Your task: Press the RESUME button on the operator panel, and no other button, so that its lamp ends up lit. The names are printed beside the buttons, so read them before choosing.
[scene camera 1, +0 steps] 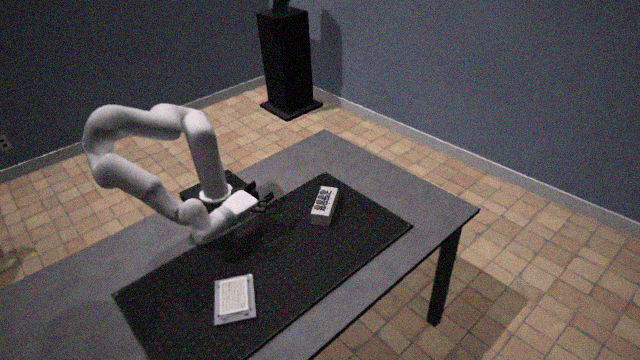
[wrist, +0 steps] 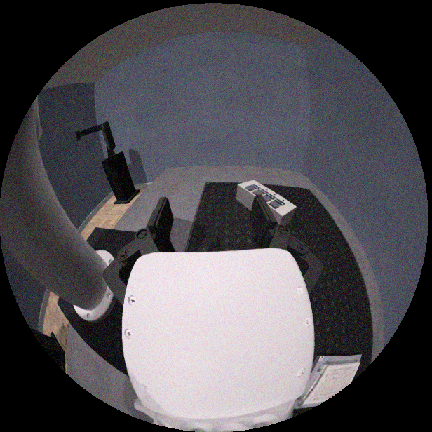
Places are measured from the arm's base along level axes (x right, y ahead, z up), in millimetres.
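Pixels of known places: gripper, fingertip midpoint: (scene camera 1: 263,189); arm's base, link origin: (scene camera 1: 216,193).
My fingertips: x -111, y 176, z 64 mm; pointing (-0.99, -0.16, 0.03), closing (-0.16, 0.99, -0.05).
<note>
Ahead of a thing's pixels: the offset from my fingertips to its middle. Level surfaces: height alone.
The operator panel {dz -115, dx -185, dy +117 mm} (scene camera 1: 324,206) (wrist: 267,197) is a light box with several dark buttons in a row along its top, standing on the dark mat {dz -143 mm} (scene camera 1: 280,260) (wrist: 220,215). The names printed beside the buttons are too small to read in either view, so I cannot tell which button is RESUME, and no lit lamp can be made out. My gripper (scene camera 1: 263,194) (wrist: 211,206) is open, its two black fingers wide apart with nothing between them. It is above the mat's back edge, to the left of the panel in the scene view and apart from it. The right finger overlaps part of the panel in the wrist view.
A printed sheet on a light board {dz -124, dx +288, dy +236 mm} (scene camera 1: 234,298) (wrist: 332,381) lies on the mat. The grey table {dz -156 mm} (scene camera 1: 425,212) extends around the mat. A dark pedestal (scene camera 1: 286,60) (wrist: 120,177) with a dark arm-like object on it stands on the tiled floor beyond the table.
</note>
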